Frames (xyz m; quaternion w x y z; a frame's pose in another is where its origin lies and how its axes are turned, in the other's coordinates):
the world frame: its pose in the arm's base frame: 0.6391 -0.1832 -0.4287 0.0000 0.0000 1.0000 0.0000
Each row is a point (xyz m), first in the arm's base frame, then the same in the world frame.
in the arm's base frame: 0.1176 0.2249 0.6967
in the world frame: 0.5215 0.4081 -1.1254
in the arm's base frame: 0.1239 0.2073 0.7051
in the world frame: 0.5152 0.3905 -1.1338
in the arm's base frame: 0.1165 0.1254 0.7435
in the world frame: 0.5226 0.3086 -1.1722
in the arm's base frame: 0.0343 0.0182 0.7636
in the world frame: 0.6048 0.2014 -1.1923
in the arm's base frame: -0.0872 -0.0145 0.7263
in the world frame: 0.7263 0.1687 -1.1550
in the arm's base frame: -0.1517 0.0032 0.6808
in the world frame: 0.7908 0.1864 -1.1095
